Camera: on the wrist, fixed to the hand. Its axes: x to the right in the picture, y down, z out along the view.
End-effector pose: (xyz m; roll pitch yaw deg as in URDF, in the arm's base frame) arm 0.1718 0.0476 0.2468 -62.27 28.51 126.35
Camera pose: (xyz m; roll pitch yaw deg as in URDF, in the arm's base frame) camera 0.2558 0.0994 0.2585 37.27 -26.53 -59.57
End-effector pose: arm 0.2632 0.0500 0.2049 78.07 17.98 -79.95
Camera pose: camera 0.3280 0.0950 0.1445 -106.90 -22.76 103.18
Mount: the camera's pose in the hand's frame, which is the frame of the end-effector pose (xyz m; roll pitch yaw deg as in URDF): -0.0127 -0.0514 -0.0841 -27.60 -3.82 175.89
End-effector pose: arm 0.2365 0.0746 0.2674 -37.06 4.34 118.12
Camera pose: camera 0.3246 0.1042 0.2323 9.77 -4.90 -67.48
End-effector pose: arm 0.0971 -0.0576 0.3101 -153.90 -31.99 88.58
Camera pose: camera 0.0864 -0.1201 0.3866 127.59 37.20 -88.91
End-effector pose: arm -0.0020 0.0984 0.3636 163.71 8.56 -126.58
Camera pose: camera 0.0582 0.0571 0.4311 167.91 -6.01 58.46
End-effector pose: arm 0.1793 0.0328 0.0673 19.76 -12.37 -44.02
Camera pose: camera 0.1714 0.0127 -0.0297 -47.94 7.37 133.39
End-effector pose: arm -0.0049 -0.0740 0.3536 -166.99 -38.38 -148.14
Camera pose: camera 0.0693 -0.0646 0.4190 142.05 42.95 36.14
